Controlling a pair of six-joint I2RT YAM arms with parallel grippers.
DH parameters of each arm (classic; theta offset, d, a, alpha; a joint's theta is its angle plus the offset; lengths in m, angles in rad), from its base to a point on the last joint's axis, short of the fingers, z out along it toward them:
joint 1: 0 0.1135 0.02 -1.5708
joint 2: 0 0 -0.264 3.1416
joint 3: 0.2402 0 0.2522 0
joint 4: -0.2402 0 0.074 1.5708
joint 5: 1.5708 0 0 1.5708
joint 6: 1.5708 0.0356 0 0
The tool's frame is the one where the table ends.
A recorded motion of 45 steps. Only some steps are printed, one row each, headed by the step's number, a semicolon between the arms.
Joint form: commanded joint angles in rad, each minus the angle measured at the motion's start. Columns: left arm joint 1, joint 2, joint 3, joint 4, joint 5, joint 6; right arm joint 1, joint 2, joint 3, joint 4, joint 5, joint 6.
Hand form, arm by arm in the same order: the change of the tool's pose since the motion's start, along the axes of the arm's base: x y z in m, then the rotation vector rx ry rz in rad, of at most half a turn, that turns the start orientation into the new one. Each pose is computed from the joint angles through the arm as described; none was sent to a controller.
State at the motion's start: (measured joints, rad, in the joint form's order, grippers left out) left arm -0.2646 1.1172 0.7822 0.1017 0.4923 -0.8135; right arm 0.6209 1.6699 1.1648 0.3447 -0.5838 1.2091
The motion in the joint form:
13: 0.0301 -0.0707 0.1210 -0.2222 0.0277 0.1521; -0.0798 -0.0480 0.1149 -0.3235 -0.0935 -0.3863
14: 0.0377 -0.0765 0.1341 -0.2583 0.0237 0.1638; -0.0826 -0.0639 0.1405 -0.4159 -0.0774 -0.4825
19: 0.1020 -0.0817 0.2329 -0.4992 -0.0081 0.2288; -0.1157 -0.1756 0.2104 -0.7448 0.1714 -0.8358
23: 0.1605 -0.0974 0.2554 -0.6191 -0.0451 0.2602; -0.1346 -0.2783 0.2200 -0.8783 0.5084 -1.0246
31: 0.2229 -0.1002 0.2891 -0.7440 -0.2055 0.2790; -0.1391 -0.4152 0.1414 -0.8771 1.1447 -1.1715
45: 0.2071 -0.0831 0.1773 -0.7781 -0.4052 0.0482; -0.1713 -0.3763 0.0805 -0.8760 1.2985 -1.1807
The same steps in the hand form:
13: -0.0151 0.0107 0.0365 0.1076 -0.0721 -0.0295; 0.0077 -0.0286 0.0258 -0.1967 -0.2112 0.0845
14: -0.0167 0.0131 0.0387 0.1210 -0.0628 -0.0217; 0.0044 -0.0323 0.0314 -0.2588 -0.2562 0.0941
19: -0.0223 0.0304 0.0502 0.2058 0.0338 0.0446; -0.0143 -0.0656 0.0607 -0.5960 -0.4447 -0.0180
23: -0.0285 0.0456 0.0494 0.2560 0.1022 0.1182; -0.0326 -0.0957 0.0817 -0.9182 -0.5588 -0.2194
31: -0.0326 0.0648 0.0487 0.3542 0.1945 0.3040; -0.0577 -0.1348 0.0952 -1.4031 -0.5840 -0.6789
45: -0.0313 0.0683 0.0047 0.3138 0.4560 0.5404; -0.0453 -0.1434 0.0667 -1.5903 -0.4787 -0.7401

